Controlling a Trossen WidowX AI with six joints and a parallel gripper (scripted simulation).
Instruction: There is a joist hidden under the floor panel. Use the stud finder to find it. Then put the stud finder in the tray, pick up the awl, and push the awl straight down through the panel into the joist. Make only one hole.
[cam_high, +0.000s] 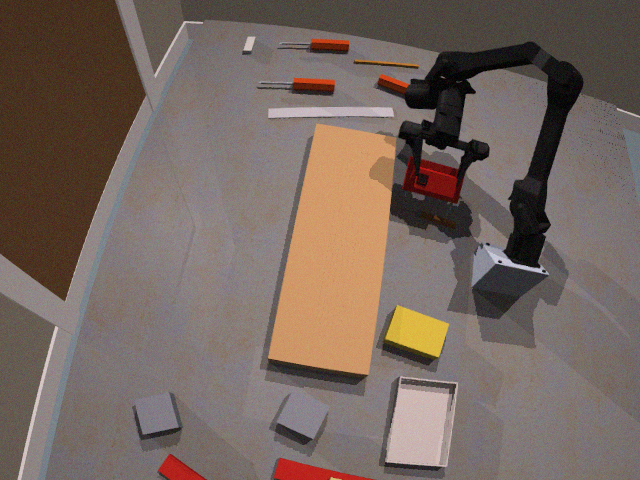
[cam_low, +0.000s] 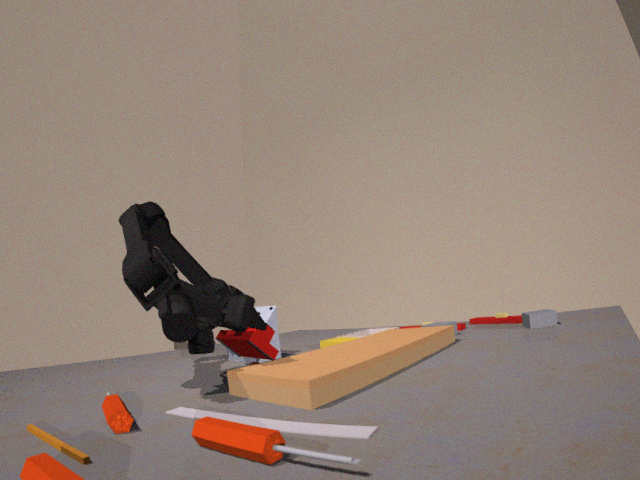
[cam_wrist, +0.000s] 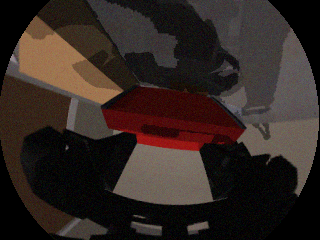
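My gripper tip is now 9 cm above the brown-handled awl and 3 cm to the right of it. The rest, counted from my gripper tip: white strip: 23 cm ahead, 21 cm to the right, 10 cm below; red stud finder: 1 cm below, 1 cm ahead; yellow block: 29 cm to the left, 8 cm below.
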